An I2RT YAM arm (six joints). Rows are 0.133 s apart.
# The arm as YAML. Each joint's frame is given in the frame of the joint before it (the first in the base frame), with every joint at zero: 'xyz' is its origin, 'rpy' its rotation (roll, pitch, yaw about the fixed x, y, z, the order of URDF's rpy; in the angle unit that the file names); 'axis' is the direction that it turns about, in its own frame. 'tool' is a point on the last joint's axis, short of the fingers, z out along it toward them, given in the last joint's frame.
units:
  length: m
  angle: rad
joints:
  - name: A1
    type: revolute
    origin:
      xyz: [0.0, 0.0, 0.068]
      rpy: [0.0, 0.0, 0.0]
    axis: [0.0, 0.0, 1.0]
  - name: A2
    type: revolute
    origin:
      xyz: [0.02, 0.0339, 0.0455]
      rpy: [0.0, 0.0, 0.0]
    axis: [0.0, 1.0, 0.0]
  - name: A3
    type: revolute
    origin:
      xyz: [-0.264, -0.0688, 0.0]
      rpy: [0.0, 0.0, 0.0]
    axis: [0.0, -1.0, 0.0]
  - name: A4
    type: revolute
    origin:
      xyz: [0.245, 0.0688, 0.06]
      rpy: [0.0, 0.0, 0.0]
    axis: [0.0, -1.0, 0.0]
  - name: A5
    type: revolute
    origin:
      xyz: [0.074, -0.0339, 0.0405]
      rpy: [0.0, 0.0, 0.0]
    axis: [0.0, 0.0, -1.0]
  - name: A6
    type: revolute
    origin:
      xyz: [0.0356, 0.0, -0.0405]
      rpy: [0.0, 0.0, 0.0]
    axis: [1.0, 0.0, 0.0]
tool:
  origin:
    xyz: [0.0, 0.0, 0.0]
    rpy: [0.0, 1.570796, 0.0]
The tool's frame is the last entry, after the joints.
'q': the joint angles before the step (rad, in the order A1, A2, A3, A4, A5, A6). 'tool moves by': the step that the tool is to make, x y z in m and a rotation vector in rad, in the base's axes. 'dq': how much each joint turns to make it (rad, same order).
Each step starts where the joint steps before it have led.
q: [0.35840 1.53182 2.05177 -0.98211 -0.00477 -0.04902]
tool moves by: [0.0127 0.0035 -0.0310 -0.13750 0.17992 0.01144]
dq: [-0.00094 0.06003 0.00025 -0.15651 0.02504 -0.06191]
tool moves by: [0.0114 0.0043 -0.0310 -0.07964 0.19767 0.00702]
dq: [0.00000 0.06831 0.00006 -0.14462 -0.00112 -0.00880]
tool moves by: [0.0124 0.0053 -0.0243 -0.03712 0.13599 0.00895]
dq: [0.00023 0.06445 -0.00008 -0.07585 -0.01550 0.00019]
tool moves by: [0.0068 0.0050 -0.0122 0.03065 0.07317 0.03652]
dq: [-0.00006 0.03476 -0.00055 -0.02267 -0.06526 -0.00540]
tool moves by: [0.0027 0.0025 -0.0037 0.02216 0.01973 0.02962]
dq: [0.00013 0.01196 0.00006 0.00008 -0.03809 -0.01361]
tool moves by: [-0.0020 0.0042 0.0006 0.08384 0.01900 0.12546]
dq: [-0.00007 -0.00004 -0.00033 -0.00048 -0.13278 -0.07445]
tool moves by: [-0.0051 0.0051 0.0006 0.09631 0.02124 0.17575]
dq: [0.00301 0.00023 0.00052 -0.02280 -0.16406 -0.11754]
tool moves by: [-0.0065 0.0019 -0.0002 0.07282 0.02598 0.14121]
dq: [-0.00008 -0.00025 -0.00039 -0.04682 -0.12858 -0.10841]
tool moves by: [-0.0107 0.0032 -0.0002 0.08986 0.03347 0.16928]
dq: [0.00759 0.00004 -0.00021 -0.07951 -0.14688 -0.14235]
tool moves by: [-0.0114 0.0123 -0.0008 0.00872 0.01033 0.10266]
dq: [0.04658 -0.00009 -0.00012 -0.04726 -0.02783 -0.06481]
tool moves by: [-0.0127 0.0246 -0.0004 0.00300 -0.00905 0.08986]
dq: [0.08672 0.00222 0.00014 0.00868 0.00041 -0.00441]
